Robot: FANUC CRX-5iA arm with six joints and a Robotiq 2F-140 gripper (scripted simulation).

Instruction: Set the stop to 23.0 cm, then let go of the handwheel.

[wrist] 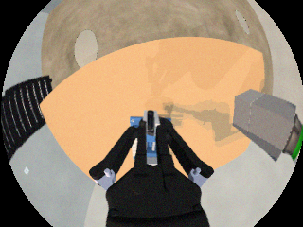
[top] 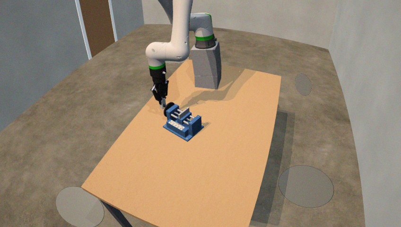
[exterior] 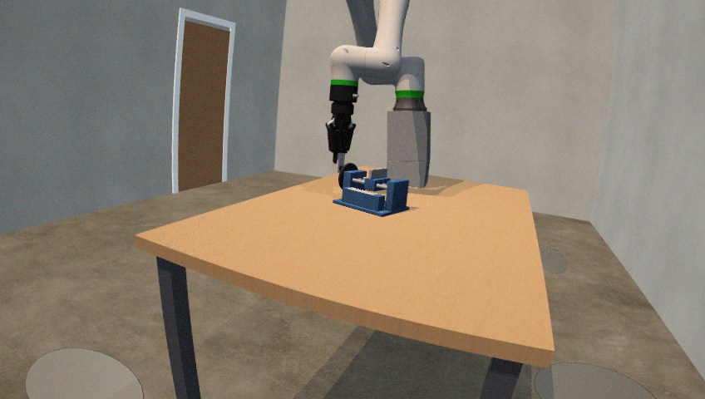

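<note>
The black handwheel is 20 mm to the left of my hand and 20 mm below it. Round my hand: grey stop plate 40 mm ahead, 150 mm to the left, 30 mm below.
</note>
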